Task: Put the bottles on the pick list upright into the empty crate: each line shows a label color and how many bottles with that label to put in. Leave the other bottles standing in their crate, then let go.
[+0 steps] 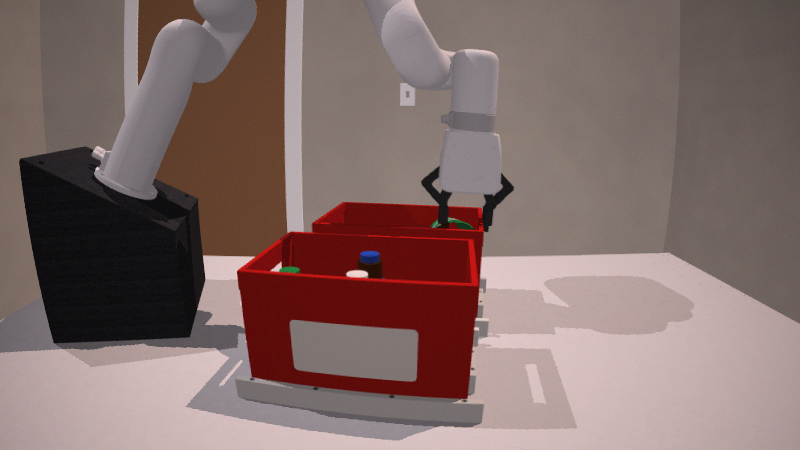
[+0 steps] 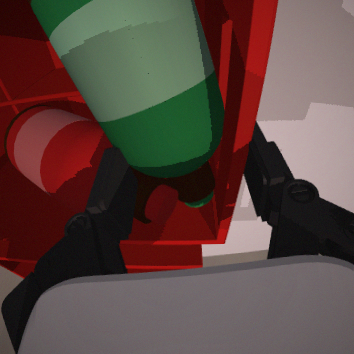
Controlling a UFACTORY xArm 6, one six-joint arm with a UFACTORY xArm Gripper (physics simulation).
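Places are measured from the arm's base along level axes (x ahead, y left, z up), in millimetres.
Pixels of known places: gripper, fingertip midpoint: (image 1: 464, 228) (image 2: 181, 153); arm's base at its link origin: (image 1: 125, 184).
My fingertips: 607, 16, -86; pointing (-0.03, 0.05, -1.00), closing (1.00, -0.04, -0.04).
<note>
For each thing: its top centre in the pictures, then the offset to it from my fingertips, as dx, dy, dz. "spot": a spot on its surface instead. Level surfaces: height alone.
- pale label at a spot on its surface: (image 2: 155, 100) spot: -2, +36, +7
- back crate at its top centre: (image 1: 404, 214) -101, +35, +17
- front red crate at its top centre: (image 1: 366, 254) (image 2: 104, 287) -162, -196, +17
- blue cap at its top centre: (image 1: 369, 253) -159, -154, +5
- white cap at its top centre: (image 1: 357, 273) -173, -235, +5
- green cap at its top centre: (image 1: 289, 269) -257, -223, +5
- pale panel at its top centre: (image 1: 351, 325) -178, -287, -39
- grey rail at its top centre: (image 1: 353, 392) -179, -293, -128
- White table top at its surface level: dz -158
A bottle with a green and pale label (image 1: 459, 223) (image 2: 155, 100) lies tilted at the back crate's right wall, its brown neck and green cap partly hidden. My gripper (image 1: 466, 226) (image 2: 181, 153) stands there with its fingers apart, the left one inside the crate close to the bottle, the right one at the wall's outer side; I see no clear grip. A bottle with a red and pale label (image 2: 55, 150) lies tilted beside it. The back crate (image 1: 402, 215) (image 2: 257, 75) is red. The front red crate (image 1: 268, 324) holds bottles with a blue cap (image 1: 369, 257), a white cap (image 1: 356, 274) and a green cap (image 1: 289, 270).
The crates stand one behind the other, close together. A pale panel (image 1: 355, 350) on the front crate shows no readable lines. A grey rail (image 1: 358, 400) runs along its foot. The black arm base (image 1: 117, 257) stands at the left. White table top (image 1: 643, 380) extends to the right.
</note>
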